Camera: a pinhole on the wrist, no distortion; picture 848 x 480 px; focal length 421.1 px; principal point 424.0 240.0 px. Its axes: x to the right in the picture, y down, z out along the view. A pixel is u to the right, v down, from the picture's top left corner.
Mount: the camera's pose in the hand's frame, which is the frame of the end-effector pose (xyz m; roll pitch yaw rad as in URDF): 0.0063 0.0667 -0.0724 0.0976 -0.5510 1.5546
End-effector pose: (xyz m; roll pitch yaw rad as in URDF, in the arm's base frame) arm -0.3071 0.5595 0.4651 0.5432 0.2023 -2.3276
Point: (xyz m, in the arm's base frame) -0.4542 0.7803 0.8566
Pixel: 590.6 405.7
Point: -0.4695 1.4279 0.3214
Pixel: outside the picture
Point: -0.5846 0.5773 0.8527
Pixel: 644.8 202.1
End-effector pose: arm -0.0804 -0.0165 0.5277 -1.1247 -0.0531 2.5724
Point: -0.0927 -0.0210 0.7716
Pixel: 229.2 254.8
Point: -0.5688 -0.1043 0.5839
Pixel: outside the picture
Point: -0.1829 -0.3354 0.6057
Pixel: 686.6 392.7
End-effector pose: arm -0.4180 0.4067 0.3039 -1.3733 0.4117 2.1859
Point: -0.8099 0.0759 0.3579
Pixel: 688.8 340.9
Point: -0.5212 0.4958 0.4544
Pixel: 199.7 183.6
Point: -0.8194 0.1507 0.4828
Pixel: 558.4 323.1
